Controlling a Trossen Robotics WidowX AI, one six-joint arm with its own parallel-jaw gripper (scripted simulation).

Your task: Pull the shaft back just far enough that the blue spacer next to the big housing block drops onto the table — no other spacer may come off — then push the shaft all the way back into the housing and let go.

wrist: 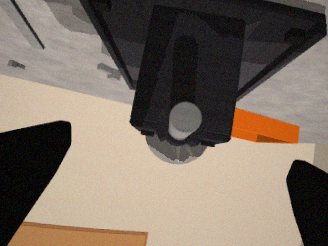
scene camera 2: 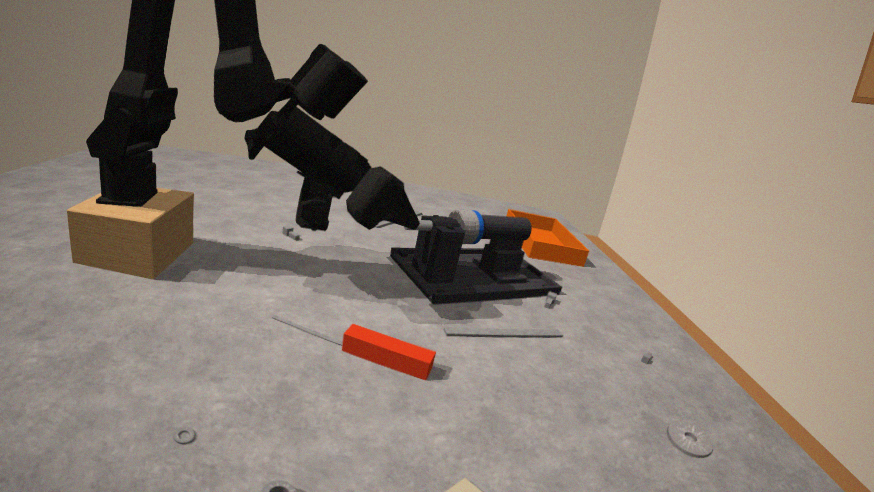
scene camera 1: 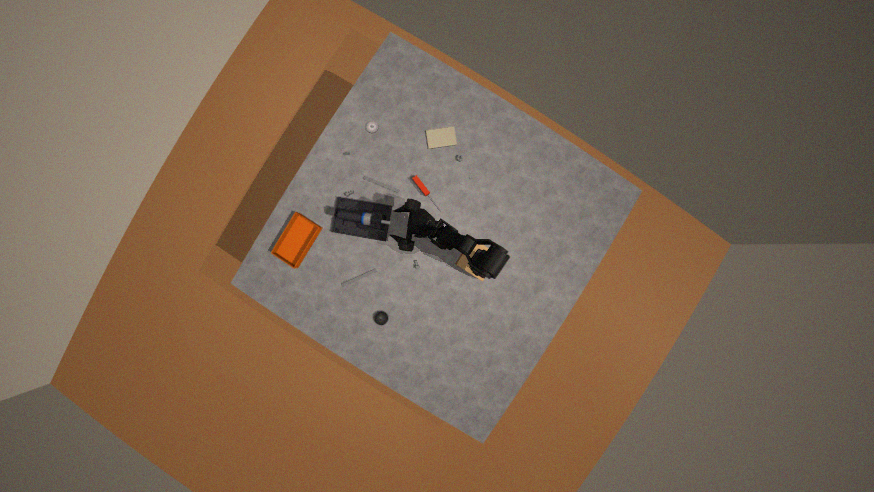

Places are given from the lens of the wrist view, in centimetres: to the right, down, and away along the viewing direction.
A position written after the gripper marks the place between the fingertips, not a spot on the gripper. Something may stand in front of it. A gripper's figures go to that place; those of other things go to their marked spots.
gripper [wrist: 180, 151]: 1, 1, 10
grey shaft [wrist: 184, 117]: 1, 0, 11
grey spacer [wrist: 163, 150]: 0, 2, 18
orange tray [wrist: 247, 125]: 14, 0, 43
The marked spots on the grey shaft and the grey spacer are 8 cm apart.
